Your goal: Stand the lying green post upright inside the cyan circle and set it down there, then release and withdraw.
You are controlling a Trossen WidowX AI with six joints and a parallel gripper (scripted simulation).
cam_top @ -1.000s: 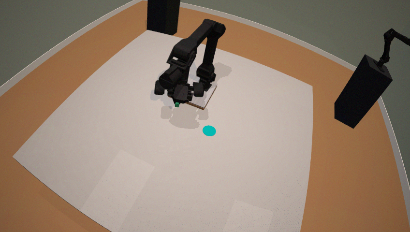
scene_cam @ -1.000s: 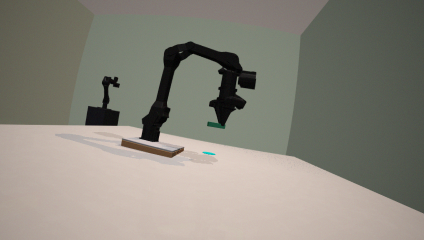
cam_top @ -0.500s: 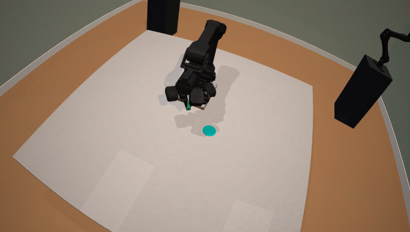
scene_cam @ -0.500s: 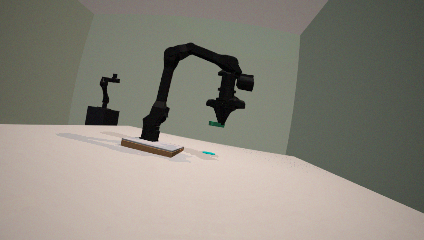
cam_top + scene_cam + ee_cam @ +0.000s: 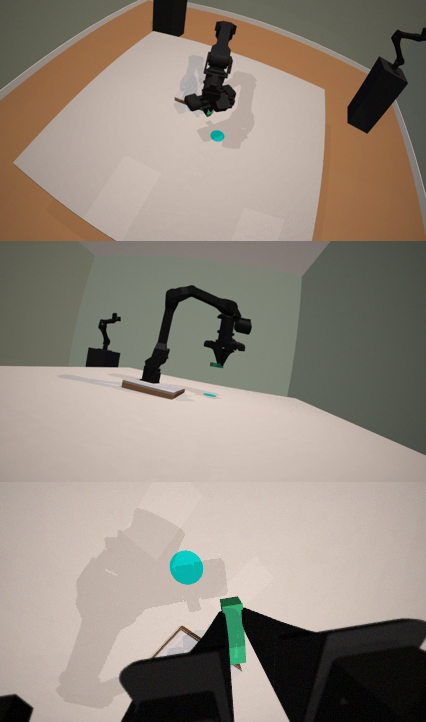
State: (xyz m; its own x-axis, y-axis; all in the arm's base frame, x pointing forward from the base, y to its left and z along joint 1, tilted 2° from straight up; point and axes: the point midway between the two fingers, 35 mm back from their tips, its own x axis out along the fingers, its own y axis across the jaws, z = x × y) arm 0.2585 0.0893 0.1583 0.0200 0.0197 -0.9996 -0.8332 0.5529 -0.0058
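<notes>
My gripper tip is 30 mm past the cyan circle, 50 mm to the right of it and 140 mm above it. Also, from my gripper tip: green post: 10 mm behind, 20 mm to the right.
</notes>
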